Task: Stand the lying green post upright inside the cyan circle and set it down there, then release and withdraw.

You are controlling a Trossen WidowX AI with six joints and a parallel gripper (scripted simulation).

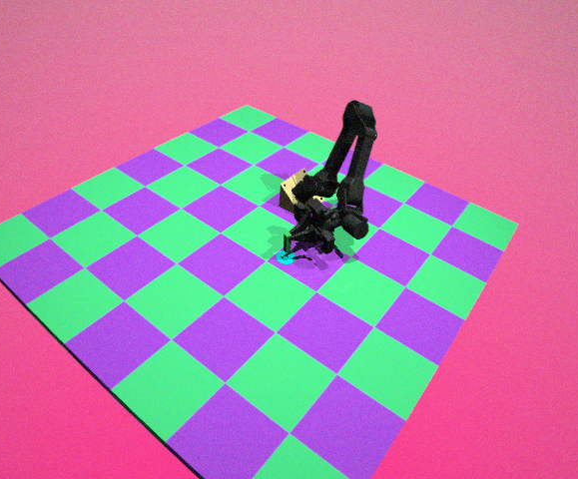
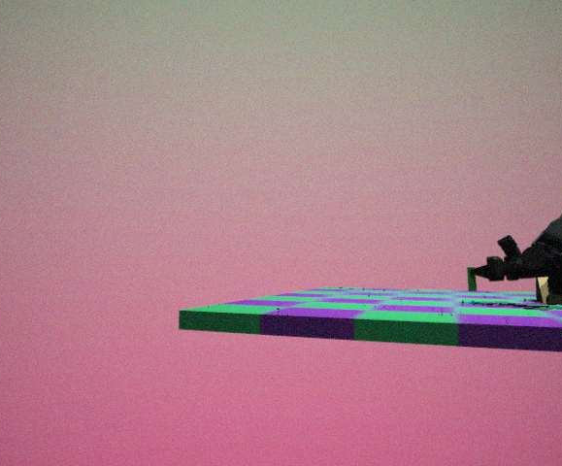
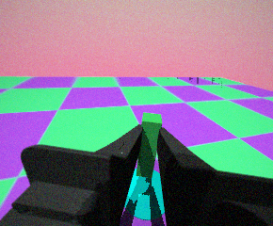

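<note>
Now: the cyan circle 90 mm below my gripper tip. The rest, counted from my gripper tip: green post 20 mm below.
</note>
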